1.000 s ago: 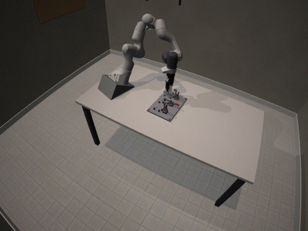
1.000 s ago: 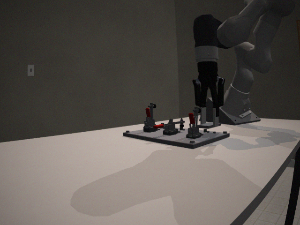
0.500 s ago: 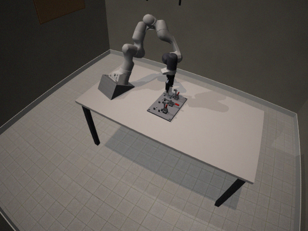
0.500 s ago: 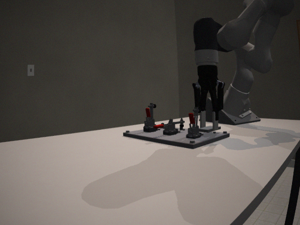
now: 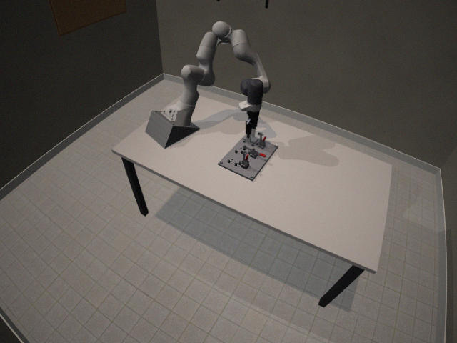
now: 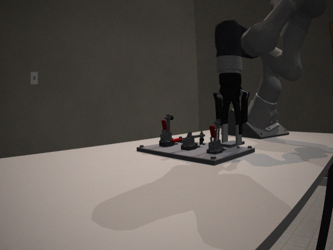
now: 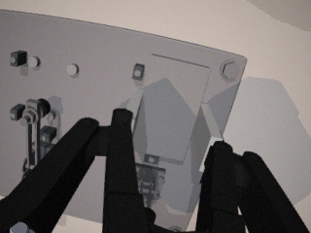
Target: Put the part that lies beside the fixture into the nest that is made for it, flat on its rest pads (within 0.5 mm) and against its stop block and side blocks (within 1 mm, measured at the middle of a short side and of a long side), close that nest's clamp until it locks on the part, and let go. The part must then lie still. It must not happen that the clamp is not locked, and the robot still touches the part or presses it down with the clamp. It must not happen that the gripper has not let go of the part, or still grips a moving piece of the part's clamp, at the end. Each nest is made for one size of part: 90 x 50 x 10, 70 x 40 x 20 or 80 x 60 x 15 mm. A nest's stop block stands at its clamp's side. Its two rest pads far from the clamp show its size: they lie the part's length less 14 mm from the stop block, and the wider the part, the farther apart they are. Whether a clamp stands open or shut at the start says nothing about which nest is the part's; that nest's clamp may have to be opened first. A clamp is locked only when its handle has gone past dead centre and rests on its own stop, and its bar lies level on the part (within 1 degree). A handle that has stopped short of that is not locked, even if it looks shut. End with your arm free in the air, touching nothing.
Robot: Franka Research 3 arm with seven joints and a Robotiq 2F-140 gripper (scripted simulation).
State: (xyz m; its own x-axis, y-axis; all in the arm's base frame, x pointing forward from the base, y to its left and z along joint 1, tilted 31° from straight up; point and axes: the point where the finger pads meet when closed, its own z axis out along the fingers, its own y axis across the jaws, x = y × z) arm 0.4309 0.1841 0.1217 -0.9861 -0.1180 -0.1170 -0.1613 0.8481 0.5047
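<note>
Now: the grey block part 30 mm below my hand. Also, from my hand: fixture: 80 mm ahead, 100 mm to the right, 50 mm below.
</note>
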